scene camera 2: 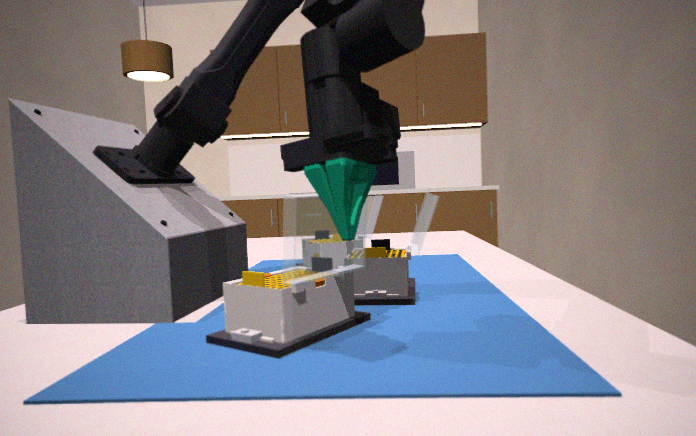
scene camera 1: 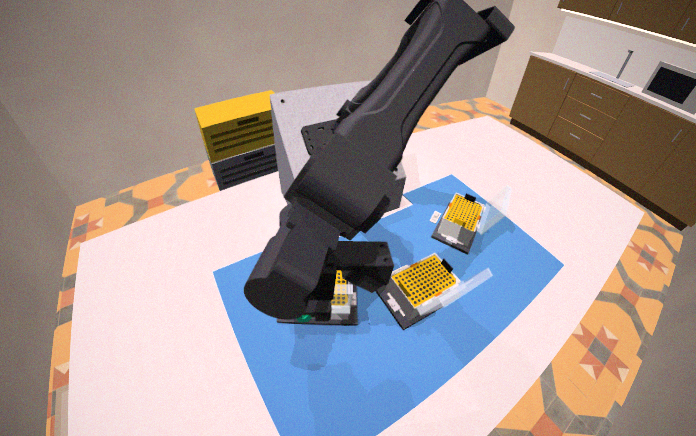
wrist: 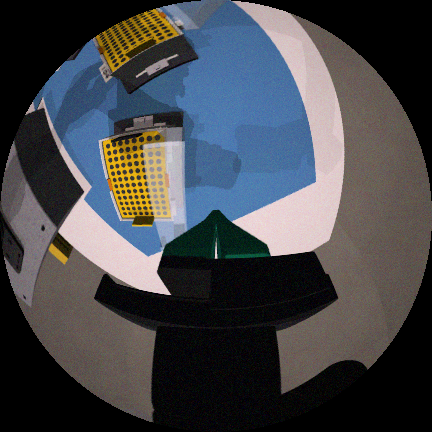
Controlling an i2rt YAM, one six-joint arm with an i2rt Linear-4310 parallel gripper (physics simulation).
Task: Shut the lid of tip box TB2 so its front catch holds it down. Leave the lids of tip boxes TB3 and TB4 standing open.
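Frame: origin at the arm's base, x ahead, y left, z up, level; metres.
Seen in the pictures: gripper, fingertip midpoint: (scene camera 2: 348, 240) (scene camera 1: 303, 320) (wrist: 215, 215); arm's base at its link origin: (scene camera 2: 148, 169).
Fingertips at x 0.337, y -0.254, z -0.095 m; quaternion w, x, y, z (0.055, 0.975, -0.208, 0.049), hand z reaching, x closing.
Offsets run from my fingertips to a thing's top centre. "spot": to the spot under its first point. Level surfaces: height alone.
The tip box (scene camera 1: 339, 295) (scene camera 2: 256, 311) (wrist: 135, 177) nearest my gripper has a yellow rack. Its clear lid (scene camera 2: 303, 220) (wrist: 172, 165) is tilted up, one edge over the rack, not down. My gripper (scene camera 2: 347, 239) (wrist: 215, 215) is shut and empty, fingers pointing down beside the lid; contact cannot be told. The arm hides much of this box in scene camera 1. The middle tip box @(dx +0.001, dy +0.251, dz -0.039 m) (scene camera 1: 423, 279) (scene camera 2: 382, 277) (wrist: 137, 37) and the far tip box (scene camera 1: 462, 213) (scene camera 2: 331, 251) have lids standing open. The box numbers are not readable.
The boxes stand on a blue mat @(dz -0.105 m) (scene camera 1: 493, 302) (scene camera 2: 359, 380) (wrist: 260, 100) on a pale table @(dz -0.108 m) (scene camera 1: 154, 328). The grey arm pedestal (scene camera 1: 318, 102) (scene camera 2: 92, 246) is behind the mat. A small white label @(spot: dx -0.151, dy +0.445, dz -0.103 m) (scene camera 1: 435, 216) lies near the far box.
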